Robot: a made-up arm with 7 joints. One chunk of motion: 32 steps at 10 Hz.
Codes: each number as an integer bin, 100 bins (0 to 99) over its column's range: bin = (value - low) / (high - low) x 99, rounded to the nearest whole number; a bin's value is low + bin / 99 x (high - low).
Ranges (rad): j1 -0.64..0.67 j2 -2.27..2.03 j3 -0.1..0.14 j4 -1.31..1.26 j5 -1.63..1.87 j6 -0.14..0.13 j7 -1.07..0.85
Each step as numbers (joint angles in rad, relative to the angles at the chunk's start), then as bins.
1 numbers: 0.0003 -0.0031 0.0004 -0.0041 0.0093 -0.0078 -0.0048
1 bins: 48 52 41 50 46 48 55
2 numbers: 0.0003 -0.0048 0.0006 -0.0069 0.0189 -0.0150 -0.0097
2 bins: 48 52 41 50 47 46 55
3 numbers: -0.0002 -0.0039 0.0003 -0.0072 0.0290 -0.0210 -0.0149
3 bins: 48 52 41 50 47 44 54
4 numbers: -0.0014 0.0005 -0.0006 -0.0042 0.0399 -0.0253 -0.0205
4 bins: 48 52 41 50 47 42 54
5 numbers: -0.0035 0.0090 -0.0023 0.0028 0.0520 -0.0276 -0.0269
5 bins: 48 52 40 51 48 41 54
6 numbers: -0.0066 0.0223 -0.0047 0.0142 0.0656 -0.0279 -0.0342
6 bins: 48 53 39 51 48 41 53
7 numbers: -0.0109 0.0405 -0.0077 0.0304 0.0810 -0.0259 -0.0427
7 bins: 48 53 38 52 48 42 53
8 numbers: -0.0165 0.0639 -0.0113 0.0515 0.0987 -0.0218 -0.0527
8 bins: 47 54 37 52 49 43 52
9 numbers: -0.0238 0.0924 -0.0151 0.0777 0.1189 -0.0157 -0.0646
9 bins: 47 54 35 53 49 46 52
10 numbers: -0.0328 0.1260 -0.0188 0.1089 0.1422 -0.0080 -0.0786
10 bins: 46 55 33 55 50 48 51
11 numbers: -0.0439 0.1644 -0.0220 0.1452 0.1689 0.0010 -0.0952
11 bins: 45 56 32 56 51 52 50
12 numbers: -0.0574 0.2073 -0.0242 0.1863 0.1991 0.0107 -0.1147
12 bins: 44 57 31 58 52 55 49
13 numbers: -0.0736 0.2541 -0.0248 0.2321 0.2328 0.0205 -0.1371
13 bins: 43 58 31 59 53 59 48
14 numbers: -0.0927 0.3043 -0.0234 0.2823 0.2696 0.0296 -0.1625
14 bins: 41 59 32 61 54 62 47
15 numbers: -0.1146 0.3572 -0.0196 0.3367 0.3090 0.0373 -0.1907
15 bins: 40 60 33 63 55 65 45
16 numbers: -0.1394 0.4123 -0.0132 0.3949 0.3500 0.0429 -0.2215
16 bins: 38 62 36 66 56 67 44
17 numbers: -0.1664 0.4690 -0.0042 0.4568 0.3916 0.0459 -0.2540
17 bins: 36 63 40 68 57 68 42
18 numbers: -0.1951 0.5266 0.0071 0.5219 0.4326 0.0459 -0.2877
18 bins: 34 64 44 71 58 68 40
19 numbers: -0.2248 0.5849 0.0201 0.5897 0.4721 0.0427 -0.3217
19 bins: 31 66 50 73 59 67 39
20 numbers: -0.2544 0.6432 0.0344 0.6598 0.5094 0.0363 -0.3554
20 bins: 29 67 55 76 61 65 37
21 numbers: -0.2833 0.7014 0.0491 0.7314 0.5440 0.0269 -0.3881
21 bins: 27 68 62 79 61 61 35
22 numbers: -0.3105 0.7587 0.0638 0.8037 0.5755 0.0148 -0.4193
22 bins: 25 70 68 81 62 57 34
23 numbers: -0.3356 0.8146 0.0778 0.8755 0.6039 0.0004 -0.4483
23 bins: 23 71 73 84 63 51 32
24 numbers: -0.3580 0.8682 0.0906 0.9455 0.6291 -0.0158 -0.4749
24 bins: 21 72 79 87 64 46 31
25 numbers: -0.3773 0.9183 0.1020 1.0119 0.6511 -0.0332 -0.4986
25 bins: 20 73 83 89 65 39 29
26 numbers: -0.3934 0.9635 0.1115 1.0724 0.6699 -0.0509 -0.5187
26 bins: 19 74 87 92 65 33 28
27 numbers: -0.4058 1.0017 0.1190 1.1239 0.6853 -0.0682 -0.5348
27 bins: 18 75 90 94 65 26 28
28 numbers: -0.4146 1.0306 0.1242 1.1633 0.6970 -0.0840 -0.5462
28 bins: 17 76 92 95 66 21 27
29 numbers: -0.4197 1.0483 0.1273 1.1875 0.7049 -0.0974 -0.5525
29 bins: 17 76 94 96 66 16 27
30 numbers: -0.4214 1.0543 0.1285 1.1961 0.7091 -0.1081 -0.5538
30 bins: 17 77 94 97 66 12 27
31 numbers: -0.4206 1.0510 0.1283 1.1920 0.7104 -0.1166 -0.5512
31 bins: 17 76 94 96 66 9 27
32 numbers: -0.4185 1.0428 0.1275 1.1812 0.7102 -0.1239 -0.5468
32 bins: 17 76 94 96 66 6 27
